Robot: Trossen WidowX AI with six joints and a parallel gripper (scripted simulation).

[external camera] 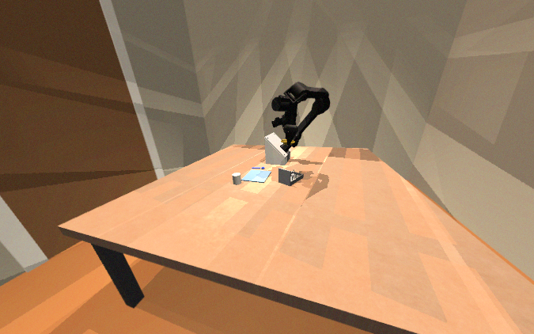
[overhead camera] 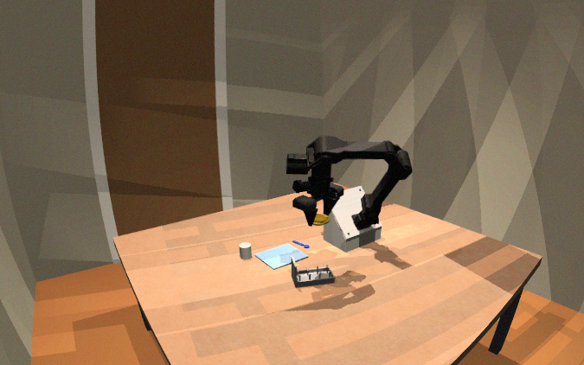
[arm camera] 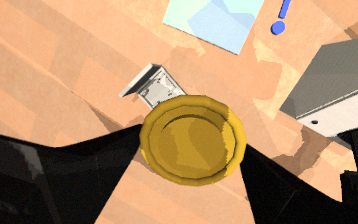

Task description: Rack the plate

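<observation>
My gripper tip is now 4 cm short of the dish rack, 3 cm to the right of it and 16 cm above it. From my gripper tip the other things lie so: yellow plate 1 cm above; blue spoon 7 cm behind, 20 cm to the right, 18 cm below; light blue mat 5 cm ahead, 17 cm to the right, 18 cm below.
</observation>
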